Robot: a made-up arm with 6 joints.
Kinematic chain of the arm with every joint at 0, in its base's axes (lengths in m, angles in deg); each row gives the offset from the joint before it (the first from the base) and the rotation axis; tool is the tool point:
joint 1: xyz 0 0 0.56 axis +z
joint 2: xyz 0 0 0 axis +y
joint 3: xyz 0 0 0.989 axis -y
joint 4: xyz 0 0 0 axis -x
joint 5: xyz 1.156 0 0 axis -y
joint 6: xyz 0 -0.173 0 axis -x
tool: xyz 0 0 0
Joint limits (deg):
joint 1: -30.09..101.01
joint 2: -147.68..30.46
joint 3: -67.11..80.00
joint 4: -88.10..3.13
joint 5: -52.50..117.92
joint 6: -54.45..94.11
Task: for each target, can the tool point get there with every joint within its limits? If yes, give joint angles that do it. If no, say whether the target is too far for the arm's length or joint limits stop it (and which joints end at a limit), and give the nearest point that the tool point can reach.
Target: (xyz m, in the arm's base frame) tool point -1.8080 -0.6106 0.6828
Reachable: yes | joints 17.28 -116.50 42.83 -74.60 95.35 54.57
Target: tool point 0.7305 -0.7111 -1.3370
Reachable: no: joint limits stop it (at a limit: joint 1, joint 2, joint 3, joint 4) | nearest point 0.4179 -1.2432 -1.1369 | short by 0.649 m
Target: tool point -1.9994 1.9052 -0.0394
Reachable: no: too far | nearest point -1.8015 1.0373 0.0960 | short by 0.900 m
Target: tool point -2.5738 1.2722 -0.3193
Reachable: no: too far | nearest point -1.8548 0.8751 -0.0672 | short by 0.859 m
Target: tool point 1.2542 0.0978 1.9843
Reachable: yes | joints 6.14 10.49 41.56 -77.67 -7.09 32.12
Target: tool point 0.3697 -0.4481 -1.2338
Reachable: no: joint limits stop it (at a limit: joint 1, joint 2, joint 3, joint 4) | nearest point 0.4179 -1.2432 -1.1369 | short by 0.802 m
